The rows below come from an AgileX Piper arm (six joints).
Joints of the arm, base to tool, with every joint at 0 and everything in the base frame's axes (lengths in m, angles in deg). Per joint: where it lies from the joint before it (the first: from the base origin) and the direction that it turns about. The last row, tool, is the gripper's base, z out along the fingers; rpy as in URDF.
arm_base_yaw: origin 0 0 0.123 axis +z
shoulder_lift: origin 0 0 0 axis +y
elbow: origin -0.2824 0 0.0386 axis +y
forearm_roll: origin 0.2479 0 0.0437 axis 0.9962 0 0.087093
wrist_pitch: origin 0 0 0 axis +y
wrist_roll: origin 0.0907 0 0.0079 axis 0.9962 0 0.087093
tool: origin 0 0 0 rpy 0 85 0
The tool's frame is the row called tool.
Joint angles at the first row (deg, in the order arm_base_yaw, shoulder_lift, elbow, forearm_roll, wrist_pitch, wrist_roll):
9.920, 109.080, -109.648, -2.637, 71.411, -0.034
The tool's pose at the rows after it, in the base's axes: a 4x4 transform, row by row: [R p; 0 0 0 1], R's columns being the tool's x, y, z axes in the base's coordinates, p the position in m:
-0.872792 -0.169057 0.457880 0.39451; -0.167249 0.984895 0.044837 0.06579; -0.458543 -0.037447 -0.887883 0.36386; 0 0 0 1
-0.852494 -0.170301 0.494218 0.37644; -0.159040 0.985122 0.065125 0.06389; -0.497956 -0.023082 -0.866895 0.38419; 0 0 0 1
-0.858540 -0.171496 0.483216 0.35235; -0.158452 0.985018 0.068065 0.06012; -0.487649 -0.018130 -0.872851 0.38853; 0 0 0 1
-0.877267 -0.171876 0.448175 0.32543; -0.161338 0.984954 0.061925 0.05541; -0.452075 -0.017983 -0.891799 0.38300; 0 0 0 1
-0.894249 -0.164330 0.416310 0.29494; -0.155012 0.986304 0.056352 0.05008; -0.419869 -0.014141 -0.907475 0.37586; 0 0 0 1
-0.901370 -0.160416 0.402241 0.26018; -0.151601 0.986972 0.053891 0.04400; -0.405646 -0.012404 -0.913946 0.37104; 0 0 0 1
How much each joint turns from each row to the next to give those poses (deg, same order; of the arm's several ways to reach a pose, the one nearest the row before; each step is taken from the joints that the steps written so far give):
0.001, -3.322, 0.002, 0.540, 0.164, -0.127
-0.002, -4.043, 1.438, 0.830, 0.044, -0.002
0.000, -5.079, 5.668, 0.290, 0.092, 0.000
0.000, -5.452, 7.642, 0.000, 0.120, 0.020
0.000, -6.064, 8.125, 0.000, 0.000, 0.525
0.000, -6.991, 7.889, 0.000, 0.000, 0.263

